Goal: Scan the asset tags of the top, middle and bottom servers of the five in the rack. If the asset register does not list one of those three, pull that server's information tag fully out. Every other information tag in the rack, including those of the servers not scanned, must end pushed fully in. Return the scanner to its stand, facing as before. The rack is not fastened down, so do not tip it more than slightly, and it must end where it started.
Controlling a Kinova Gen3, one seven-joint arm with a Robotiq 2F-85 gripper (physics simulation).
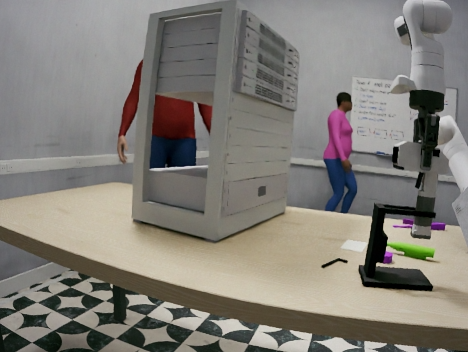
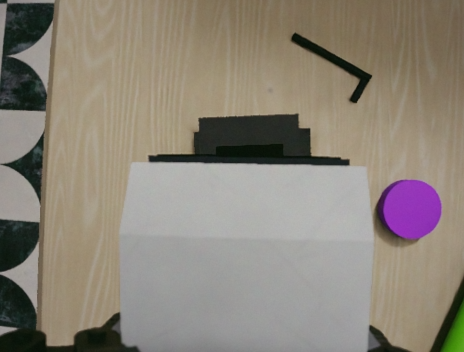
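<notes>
My gripper (image 1: 426,161) (image 2: 245,332) is shut on the scanner (image 1: 409,154) (image 2: 245,200), whose white head has its dark face toward the rack. The handle hangs down, its lower end beside the upper arms of the black stand (image 1: 374,245) (image 2: 250,125); whether they touch is hidden. The grey rack (image 1: 216,200) stands upright on the table. Its five servers are stacked at the top of the front: top (image 1: 267,31), middle (image 1: 269,61) and bottom (image 1: 267,92). Asset tags and information tags are too small to tell. The asset register cannot be made out.
A black hex key (image 1: 334,262) (image 2: 332,57), a white card (image 1: 353,245), a purple cylinder (image 1: 388,257) (image 2: 410,209) and a green object (image 1: 415,250) (image 2: 456,335) lie near the stand. Purple items (image 1: 437,226) lie behind. Two people stand beyond the table, near a whiteboard (image 1: 380,110) and behind the rack.
</notes>
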